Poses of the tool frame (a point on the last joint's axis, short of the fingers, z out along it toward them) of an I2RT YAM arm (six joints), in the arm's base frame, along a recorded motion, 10 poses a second.
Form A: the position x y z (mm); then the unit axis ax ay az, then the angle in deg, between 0 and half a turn.
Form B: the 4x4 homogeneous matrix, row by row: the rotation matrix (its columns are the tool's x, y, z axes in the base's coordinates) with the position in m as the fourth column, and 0 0 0 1 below. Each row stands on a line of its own. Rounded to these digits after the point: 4 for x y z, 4 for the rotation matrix.
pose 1, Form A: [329.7 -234.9 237.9 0.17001 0.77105 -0.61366 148.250]
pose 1, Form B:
-0.7969 0.5655 0.2127 0.3297
-0.0804 0.2497 -0.9650 -0.2349
-0.5988 -0.7861 -0.1535 0.2379
0 0 0 1

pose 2, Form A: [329.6 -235.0 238.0 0.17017 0.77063 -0.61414 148.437]
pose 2, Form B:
-0.7984 0.5643 0.2098 0.3296
-0.0786 0.2478 -0.9656 -0.2350
-0.5969 -0.7875 -0.1535 0.2380
0 0 0 1

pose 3, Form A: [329.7 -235.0 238.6 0.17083 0.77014 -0.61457 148.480]
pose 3, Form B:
-0.7984 0.5650 0.2081 0.3297
-0.0776 0.2463 -0.9661 -0.2350
-0.5971 -0.7875 -0.1528 0.2386
0 0 0 1

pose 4, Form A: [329.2 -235.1 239.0 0.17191 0.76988 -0.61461 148.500]
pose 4, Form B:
-0.7979 0.5663 0.2065 0.3292
-0.0759 0.2454 -0.9664 -0.2351
-0.5980 -0.7868 -0.1528 0.2390
0 0 0 1

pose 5, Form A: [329.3 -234.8 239.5 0.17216 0.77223 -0.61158 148.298]
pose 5, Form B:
-0.7959 0.5674 0.2109 0.3293
-0.0753 0.2529 -0.9646 -0.2348
-0.6007 -0.7836 -0.1585 0.2395
0 0 0 1

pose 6, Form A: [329.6 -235.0 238.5 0.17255 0.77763 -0.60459 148.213]
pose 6, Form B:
-0.7949 0.5667 0.2166 0.3296
-0.0702 0.2687 -0.9607 -0.2350
-0.6026 -0.7789 -0.1738 0.2385
0 0 0 1

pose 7, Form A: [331.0 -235.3 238.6 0.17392 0.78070 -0.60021 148.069]
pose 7, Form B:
-0.7928 0.5685 0.2199 0.3310
-0.0664 0.2781 -0.9583 -0.2353
-0.6059 -0.7743 -0.1827 0.2386
0 0 0 1

